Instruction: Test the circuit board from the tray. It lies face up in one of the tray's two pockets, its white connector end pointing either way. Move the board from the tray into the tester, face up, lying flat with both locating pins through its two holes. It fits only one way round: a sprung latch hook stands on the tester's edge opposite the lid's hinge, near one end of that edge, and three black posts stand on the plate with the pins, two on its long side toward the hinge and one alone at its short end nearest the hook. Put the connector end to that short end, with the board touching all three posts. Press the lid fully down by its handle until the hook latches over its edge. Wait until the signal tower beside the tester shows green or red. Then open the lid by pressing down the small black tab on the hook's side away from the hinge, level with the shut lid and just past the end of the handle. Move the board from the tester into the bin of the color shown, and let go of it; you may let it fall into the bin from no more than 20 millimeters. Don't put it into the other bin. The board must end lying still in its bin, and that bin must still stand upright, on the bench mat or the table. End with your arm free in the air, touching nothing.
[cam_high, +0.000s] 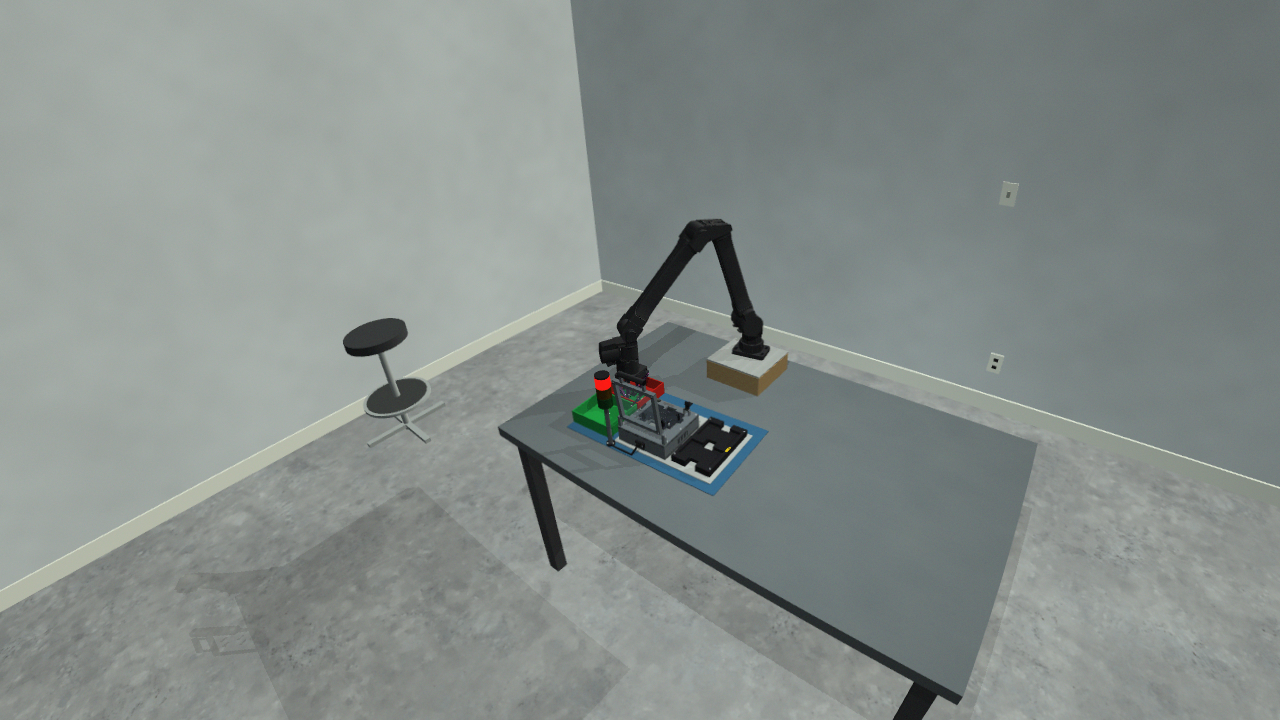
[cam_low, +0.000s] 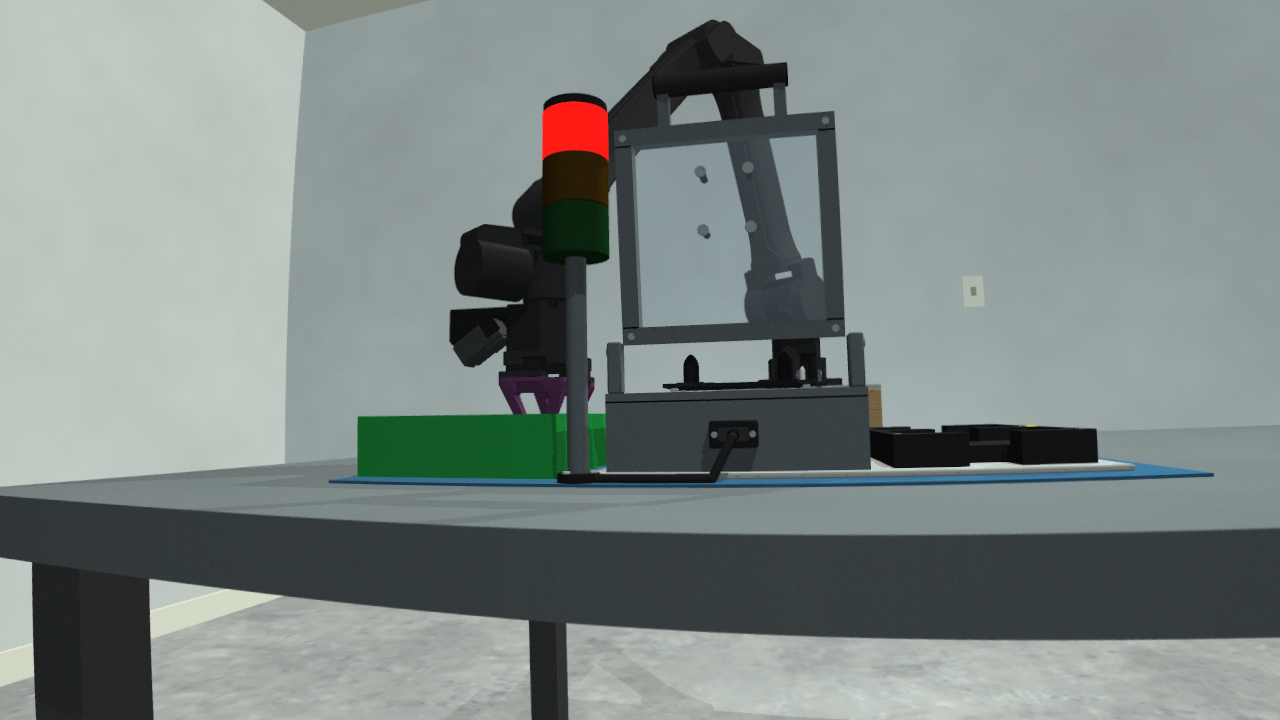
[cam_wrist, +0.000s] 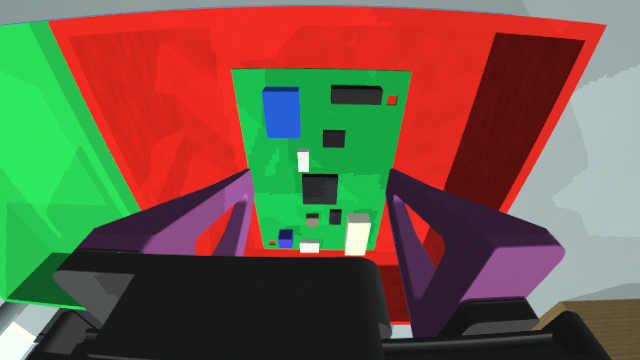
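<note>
Now: the red bin right at my hand. From my hand the other things lie so: green circuit board: right at my hand; then green bin: 150 mm ahead, 20 mm to the right; then black tester plate: 140 mm ahead, 190 mm to the left, 50 mm above.
</note>
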